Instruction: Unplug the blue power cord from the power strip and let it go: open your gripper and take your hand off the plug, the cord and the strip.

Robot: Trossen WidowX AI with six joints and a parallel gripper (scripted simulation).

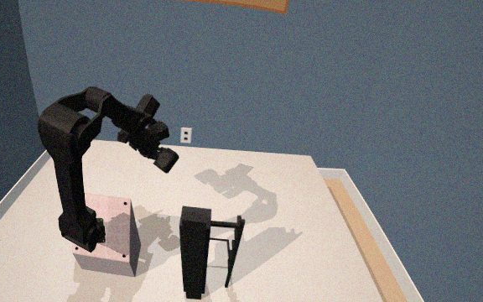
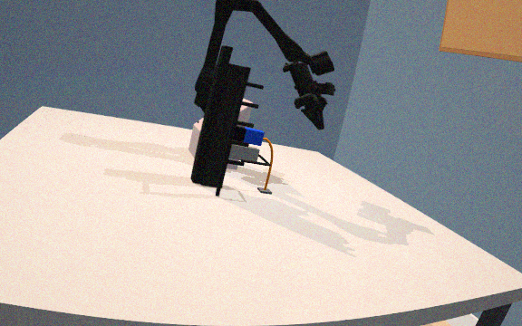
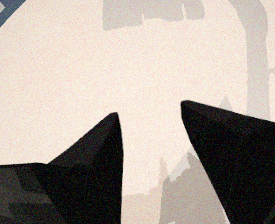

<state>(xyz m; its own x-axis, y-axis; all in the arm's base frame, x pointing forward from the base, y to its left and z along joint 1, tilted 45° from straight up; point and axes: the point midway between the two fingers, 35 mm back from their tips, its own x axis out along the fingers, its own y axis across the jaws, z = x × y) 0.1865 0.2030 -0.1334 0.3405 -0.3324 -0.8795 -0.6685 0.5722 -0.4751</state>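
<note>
Right now the blue plug is 28 cm to the right of my gripper tip, 8 cm ahead of it and 3 cm below it.
</note>
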